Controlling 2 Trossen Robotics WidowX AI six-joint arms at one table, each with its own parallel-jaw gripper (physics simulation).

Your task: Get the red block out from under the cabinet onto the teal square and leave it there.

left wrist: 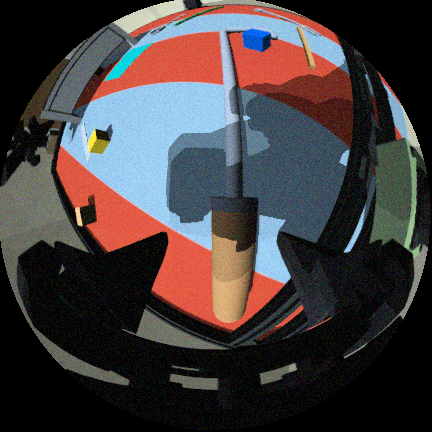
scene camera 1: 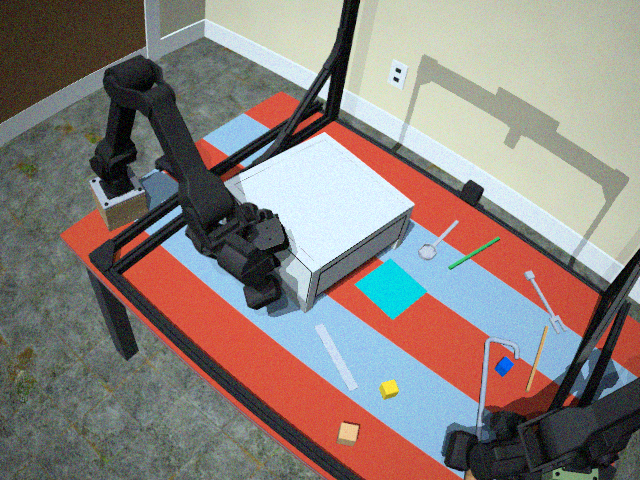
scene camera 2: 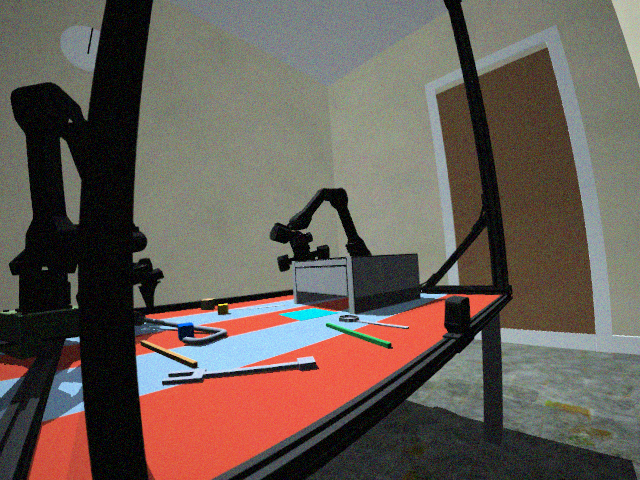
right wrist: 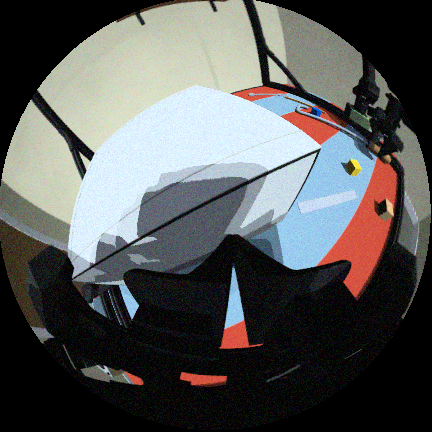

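Where they show: left gripper, fingertip midpoint: (left wrist: 223, 238) (scene camera 1: 469, 467) (scene camera 2: 134, 319) (right wrist: 373, 150); right gripper, fingertip midpoint: (scene camera 1: 278, 264) (right wrist: 232, 239); left arm's base, link origin: (scene camera 2: 44, 309) (right wrist: 358, 110); right arm's base, link origin: (left wrist: 46, 141) (scene camera 1: 116, 185).
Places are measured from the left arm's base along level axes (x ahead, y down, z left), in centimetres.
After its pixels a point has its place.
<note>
The red block does not show in any view. The white cabinet (scene camera 1: 330, 191) @[z -42.0, x 56.5, y -7.0 cm] (scene camera 2: 385, 276) @[z -51.1, x 49.0, y -1.4 cm] (left wrist: 82, 75) (right wrist: 210, 130) @[z -29.0, x 56.9, y -7.0 cm] stands on the table, with a dark gap under its front. The teal square (scene camera 1: 391, 290) @[z -32.1, x 39.6, y 6.4 cm] (scene camera 2: 308, 314) @[z -33.2, x 38.7, y 6.4 cm] (left wrist: 128, 62) @[z -29.6, x 37.2, y 6.4 cm] lies flat in front of it. A grey hook tool (scene camera 1: 484, 382) @[z -14.6, x 18.3, y 4.9 cm] (scene camera 2: 206, 338) @[z -25.9, x 12.3, y 5.5 cm] (left wrist: 231, 120) @[z -5.1, x 18.4, y 4.5 cm] (right wrist: 341, 125) @[z -10.3, x 18.6, y 4.7 cm] with a wooden handle lies on the table, its bent end beside the blue block. My left gripper (left wrist: 223, 238) @[z 3.4, x 19.4, y 5.4 cm] is open above the handle, which shows between its fingers. My right gripper (right wrist: 232, 239) @[z -25.2, x 62.2, y -2.0 cm] is shut and empty beside the cabinet.
A blue block (scene camera 1: 504, 366) @[z -18.5, x 14.6, y 4.0 cm] (scene camera 2: 185, 331) @[z -20.1, x 13.2, y 5.0 cm] (left wrist: 256, 40) @[z -17.9, x 14.4, y 4.7 cm], yellow block (scene camera 1: 388, 389) @[z -8.4, x 37.1, y 4.0 cm] (left wrist: 99, 142) @[z -8.3, x 35.6, y 4.9 cm], tan block (scene camera 1: 348, 432) @[z 1.8, x 42.5, y 3.5 cm] and pale strip (scene camera 1: 336, 356) @[z -14.0, x 47.5, y 6.3 cm] lie around. A round-headed tool (scene camera 1: 427, 251) @[z -44.8, x 33.1, y 6.2 cm], green stick (scene camera 1: 474, 253) @[z -47.4, x 22.1, y 5.8 cm], forked tool (scene camera 1: 542, 297) @[z -39.7, x 4.6, y 5.9 cm] and orange stick (scene camera 1: 537, 358) @[z -23.2, x 6.2, y 5.7 cm] lie farther back.
</note>
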